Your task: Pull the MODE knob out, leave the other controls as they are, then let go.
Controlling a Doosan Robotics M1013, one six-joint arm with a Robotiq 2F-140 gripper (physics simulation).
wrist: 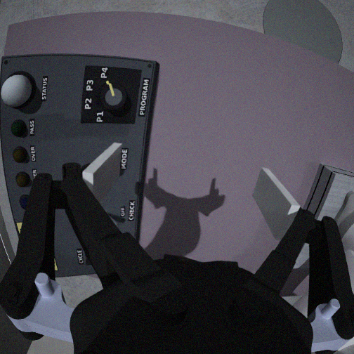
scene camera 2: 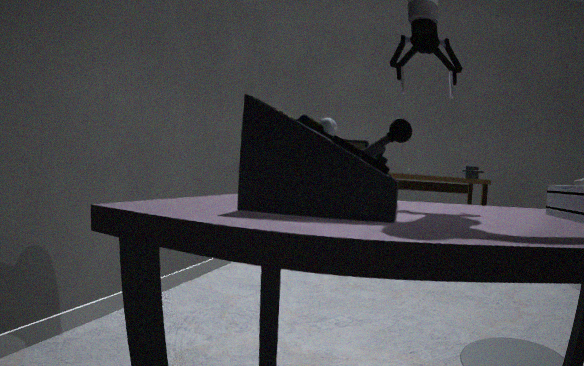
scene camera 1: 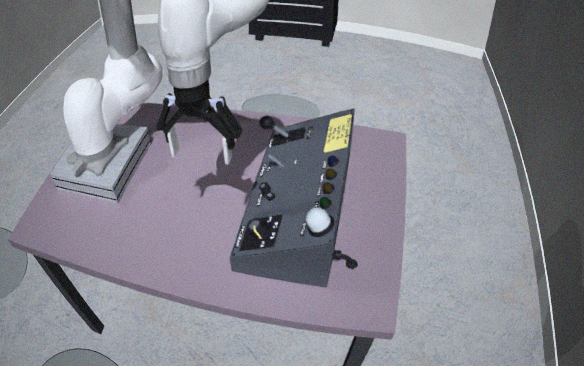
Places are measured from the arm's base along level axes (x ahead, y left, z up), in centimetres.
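Pixels of known places: gripper, fingertip midpoint: (scene camera 2: 427,94) (scene camera 1: 201,155); arm's base at its link origin: (scene camera 1: 97,152).
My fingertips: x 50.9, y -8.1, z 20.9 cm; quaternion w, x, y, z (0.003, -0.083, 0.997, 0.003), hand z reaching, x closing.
For each thing: its middle in the pictures, then the offset to it from my fingertips. "*": a spot on its surface instead. Level surfaces: height alone.
- black MODE knob at the middle of its body: (scene camera 1: 264,188) dx +11.1, dy +10.0, dz -16.2 cm
- PROGRAM dial at the middle of its body: (scene camera 1: 257,228) dx +13.9, dy -1.6, dz -17.8 cm
- CHECK toggle at the middle of its body: (scene camera 1: 274,159) dx +8.9, dy +21.8, dz -17.5 cm
- white STATUS dome at a spot on its surface: (scene camera 1: 318,220) * dx +28.9, dy -1.9, dz -7.8 cm
- table at its surface level: dz -28.9 cm
The black MODE knob (scene camera 1: 265,188) stands on the sloped grey control panel (scene camera 1: 295,187) (scene camera 2: 300,172) (wrist: 60,137), between the PROGRAM dial (scene camera 1: 254,225) (wrist: 114,97) and the CHECK toggle (scene camera 1: 276,161) (wrist: 116,218). In the wrist view the left finger pad hides the knob beside its MODE label; how far it stands out is too small to tell. My gripper (scene camera 1: 200,154) (scene camera 2: 427,94) (wrist: 190,170) is open and empty, pointing down. It is high above the table, beside the panel's low edge, apart from the controls. The PROGRAM dial's yellow pointer is towards P4.
A ball-ended lever (scene camera 1: 266,122) (scene camera 2: 400,130) rises from the panel near my gripper's side. The white STATUS dome (scene camera 1: 318,220) (scene camera 2: 328,125) (wrist: 17,90) and several small round lamps are near the high edge. The arm's base stands on a grey block (scene camera 1: 86,186) (scene camera 2: 565,202) across the table (scene camera 1: 165,235).
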